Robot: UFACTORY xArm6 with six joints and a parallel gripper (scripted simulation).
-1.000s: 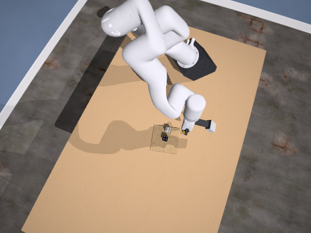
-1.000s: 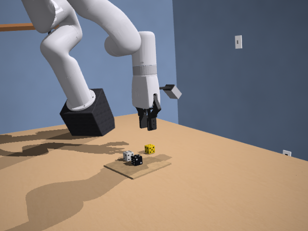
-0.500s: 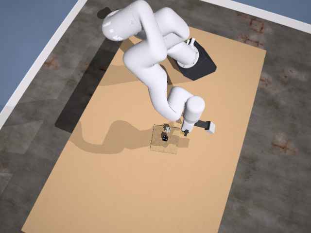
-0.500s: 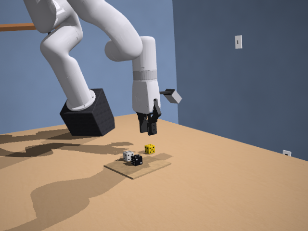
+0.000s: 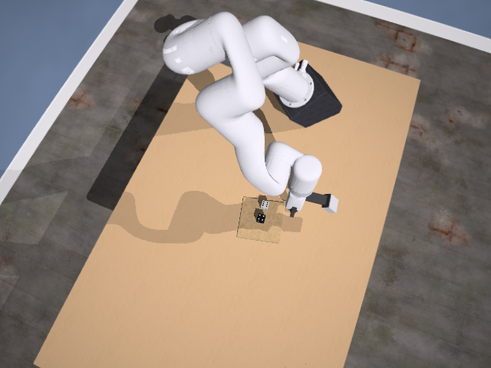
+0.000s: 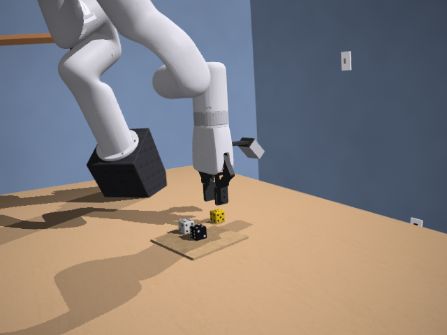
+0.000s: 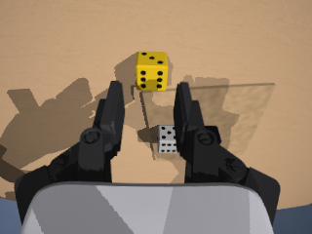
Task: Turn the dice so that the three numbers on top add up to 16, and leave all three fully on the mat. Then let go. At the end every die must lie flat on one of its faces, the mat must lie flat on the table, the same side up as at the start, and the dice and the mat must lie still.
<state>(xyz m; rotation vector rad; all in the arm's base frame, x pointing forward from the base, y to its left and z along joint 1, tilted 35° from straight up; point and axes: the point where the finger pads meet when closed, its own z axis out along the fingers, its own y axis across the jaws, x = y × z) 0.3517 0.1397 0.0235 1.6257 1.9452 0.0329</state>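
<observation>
My gripper is now 5 cm above the yellow die. Also, from my hand: tan mat 9 cm to the right, 8 cm ahead, 6 cm below; black die 9 cm to the right, 8 cm ahead, 5 cm below; white die 9 cm to the right, 5 cm below, 3 cm ahead.
</observation>
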